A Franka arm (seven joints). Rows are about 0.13 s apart.
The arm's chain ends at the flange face. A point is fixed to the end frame.
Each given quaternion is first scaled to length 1.
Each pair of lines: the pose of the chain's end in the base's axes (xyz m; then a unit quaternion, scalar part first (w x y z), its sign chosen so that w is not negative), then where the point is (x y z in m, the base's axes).
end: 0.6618 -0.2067 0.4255 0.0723 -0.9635 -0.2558 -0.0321
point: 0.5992 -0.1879 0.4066
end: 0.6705 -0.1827 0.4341 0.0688 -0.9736 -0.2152 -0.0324
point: 0.6096 -0.1588 0.4154
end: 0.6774 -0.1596 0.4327 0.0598 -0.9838 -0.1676 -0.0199
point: 0.6185 -0.1304 0.4151
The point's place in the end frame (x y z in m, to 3 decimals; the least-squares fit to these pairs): -0.047 -0.045 0.020
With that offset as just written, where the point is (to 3 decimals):
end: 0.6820 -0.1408 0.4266 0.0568 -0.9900 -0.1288 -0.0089
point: 0.625 -0.107 0.410
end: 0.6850 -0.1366 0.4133 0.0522 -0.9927 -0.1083 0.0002
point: 0.629 -0.101 0.398
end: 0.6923 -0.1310 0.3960 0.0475 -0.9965 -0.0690 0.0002
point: 0.639 -0.091 0.380
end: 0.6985 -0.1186 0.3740 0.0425 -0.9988 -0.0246 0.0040
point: 0.649 -0.074 0.358
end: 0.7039 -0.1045 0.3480 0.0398 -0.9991 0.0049 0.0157
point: 0.657 -0.058 0.333
